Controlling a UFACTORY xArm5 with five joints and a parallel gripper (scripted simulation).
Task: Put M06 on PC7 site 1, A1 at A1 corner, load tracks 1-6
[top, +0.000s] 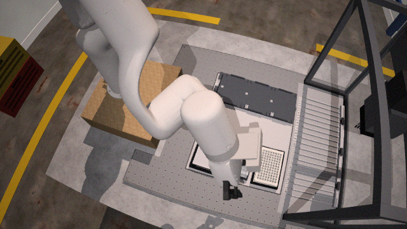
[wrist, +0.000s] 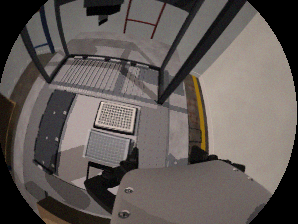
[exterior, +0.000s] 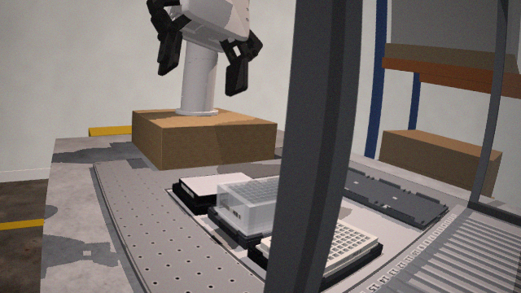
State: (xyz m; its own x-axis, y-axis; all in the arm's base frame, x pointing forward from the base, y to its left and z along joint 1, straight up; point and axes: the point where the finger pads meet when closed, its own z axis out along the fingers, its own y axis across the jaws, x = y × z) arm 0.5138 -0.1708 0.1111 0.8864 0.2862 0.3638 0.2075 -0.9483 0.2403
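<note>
The white 96-well plate M06 is 100 mm ahead of my hand, 120 mm to the left of it and 180 mm below it. The rest, counted from my hand: plate nest S3: 100 mm ahead, 120 mm to the left, 190 mm below; carrier PC7: 30 mm behind, 360 mm to the left, 180 mm below.
</note>
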